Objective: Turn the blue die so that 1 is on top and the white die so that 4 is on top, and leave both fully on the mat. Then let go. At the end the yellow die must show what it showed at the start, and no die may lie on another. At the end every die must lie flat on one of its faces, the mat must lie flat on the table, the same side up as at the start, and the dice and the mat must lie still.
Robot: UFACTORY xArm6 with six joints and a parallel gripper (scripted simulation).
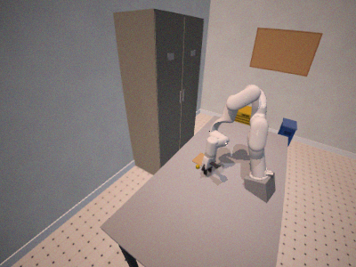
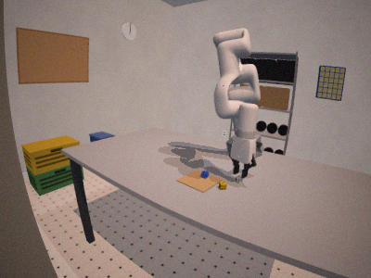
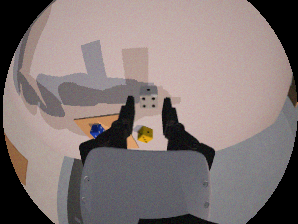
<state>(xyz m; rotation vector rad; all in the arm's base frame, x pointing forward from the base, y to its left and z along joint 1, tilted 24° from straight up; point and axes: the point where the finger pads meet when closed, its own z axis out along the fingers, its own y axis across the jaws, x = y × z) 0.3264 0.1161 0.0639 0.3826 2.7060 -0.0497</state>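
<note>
The white die lies 40 mm below my hand. From my hand the other things lie so: blue die (60 mm ahead, 140 mm to the right, 30 mm below); then yellow die (100 mm ahead, 30 mm to the right, 40 mm below); then tan mat (100 mm ahead, 140 mm to the right, 50 mm below).
</note>
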